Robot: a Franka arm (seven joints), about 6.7 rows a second.
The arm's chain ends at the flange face. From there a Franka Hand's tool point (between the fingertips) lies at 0.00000 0.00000 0.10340 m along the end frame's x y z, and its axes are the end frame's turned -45 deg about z.
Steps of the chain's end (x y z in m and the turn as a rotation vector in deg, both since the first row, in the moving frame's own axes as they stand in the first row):
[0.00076 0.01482 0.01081 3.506 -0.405 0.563]
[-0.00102 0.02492 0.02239 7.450 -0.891 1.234]
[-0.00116 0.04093 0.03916 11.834 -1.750 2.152]
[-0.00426 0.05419 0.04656 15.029 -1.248 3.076]
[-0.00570 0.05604 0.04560 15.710 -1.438 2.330]
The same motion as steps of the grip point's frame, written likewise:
[-0.00596 0.00605 0.01061 2.765 2.193 0.563]
[-0.00988 0.00638 0.02150 5.898 4.638 1.234]
[-0.01667 0.01116 0.03691 9.605 7.130 2.152]
[-0.02340 0.01525 0.04300 11.510 9.745 3.076]
[-0.02524 0.01436 0.04171 12.125 10.092 2.330]

